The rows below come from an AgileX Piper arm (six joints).
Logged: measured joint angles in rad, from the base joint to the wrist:
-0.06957 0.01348 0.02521 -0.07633 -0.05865 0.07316
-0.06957 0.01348 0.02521 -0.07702 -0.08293 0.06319
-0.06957 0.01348 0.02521 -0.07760 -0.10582 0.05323
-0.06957 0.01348 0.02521 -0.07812 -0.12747 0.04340
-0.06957 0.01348 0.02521 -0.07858 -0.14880 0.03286
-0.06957 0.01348 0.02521 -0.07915 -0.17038 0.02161
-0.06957 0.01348 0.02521 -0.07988 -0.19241 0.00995
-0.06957 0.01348 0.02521 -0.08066 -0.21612 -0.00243
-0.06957 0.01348 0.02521 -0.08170 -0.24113 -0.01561
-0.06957 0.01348 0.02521 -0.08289 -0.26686 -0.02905
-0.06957 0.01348 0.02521 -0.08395 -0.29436 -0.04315
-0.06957 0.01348 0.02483 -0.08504 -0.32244 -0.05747
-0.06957 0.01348 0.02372 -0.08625 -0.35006 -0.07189
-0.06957 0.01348 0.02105 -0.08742 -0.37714 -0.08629
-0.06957 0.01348 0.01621 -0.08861 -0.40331 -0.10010
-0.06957 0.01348 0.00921 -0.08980 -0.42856 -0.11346
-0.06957 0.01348 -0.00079 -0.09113 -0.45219 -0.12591
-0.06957 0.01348 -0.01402 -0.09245 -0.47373 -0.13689
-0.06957 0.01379 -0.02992 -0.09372 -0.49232 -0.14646
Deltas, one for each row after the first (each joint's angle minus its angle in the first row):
0.00000 0.00000 0.00000 -0.00069 -0.02428 -0.00997
0.00000 0.00000 0.00000 -0.00127 -0.04717 -0.01993
0.00000 0.00000 0.00000 -0.00179 -0.06882 -0.02976
0.00000 0.00000 0.00000 -0.00225 -0.09015 -0.04030
0.00000 0.00000 0.00000 -0.00282 -0.11173 -0.05155
0.00000 0.00000 0.00000 -0.00355 -0.13376 -0.06321
0.00000 0.00000 0.00000 -0.00433 -0.15747 -0.07559
0.00000 0.00000 0.00000 -0.00537 -0.18248 -0.08877
0.00000 0.00000 0.00000 -0.00656 -0.20821 -0.10221
0.00000 0.00000 0.00000 -0.00762 -0.23571 -0.11631
0.00000 0.00000 -0.00038 -0.00871 -0.26379 -0.13063
0.00000 0.00000 -0.00149 -0.00992 -0.29141 -0.14505
0.00000 0.00000 -0.00416 -0.01109 -0.31849 -0.15945
0.00000 0.00000 -0.00900 -0.01228 -0.34466 -0.17326
0.00000 0.00000 -0.01600 -0.01347 -0.36991 -0.18662
0.00000 0.00000 -0.02600 -0.01480 -0.39354 -0.19907
0.00000 0.00000 -0.03923 -0.01612 -0.41508 -0.21005
0.00000 0.00031 -0.05513 -0.01739 -0.43367 -0.21962

